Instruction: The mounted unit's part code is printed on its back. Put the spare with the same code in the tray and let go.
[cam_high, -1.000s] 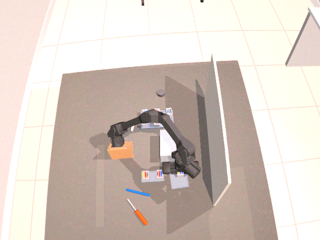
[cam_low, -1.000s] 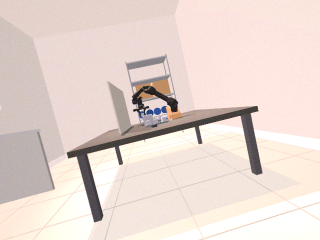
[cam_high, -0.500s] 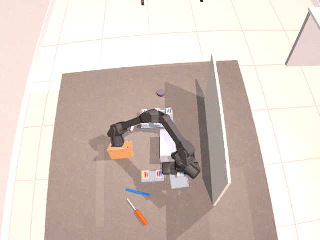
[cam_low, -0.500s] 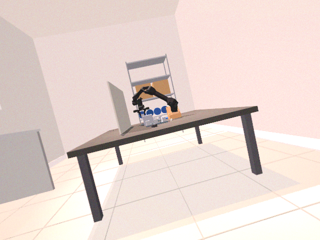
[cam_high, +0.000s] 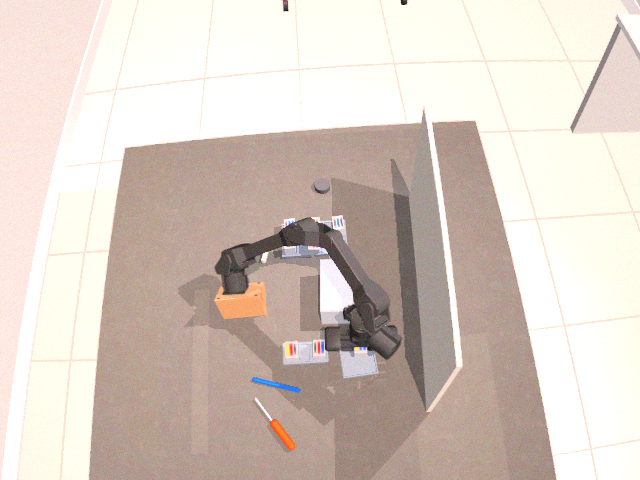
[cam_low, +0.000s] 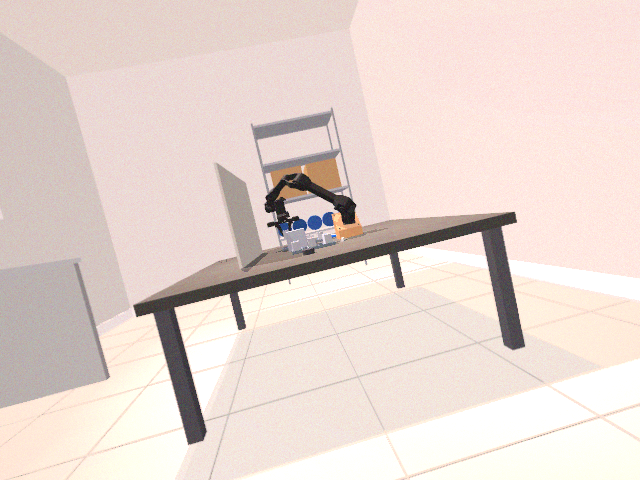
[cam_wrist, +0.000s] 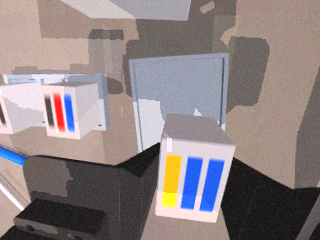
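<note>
Now: gripper tip 10 mm past the pale tray and 70 mm above it. Round my gripper tip: mounted unit: 60 mm behind, 190 mm to the left, 20 mm below; then holder: 150 mm behind, 10 mm to the left, 70 mm below; then blue rod: 240 mm behind, 80 mm to the right, 70 mm below.
</note>
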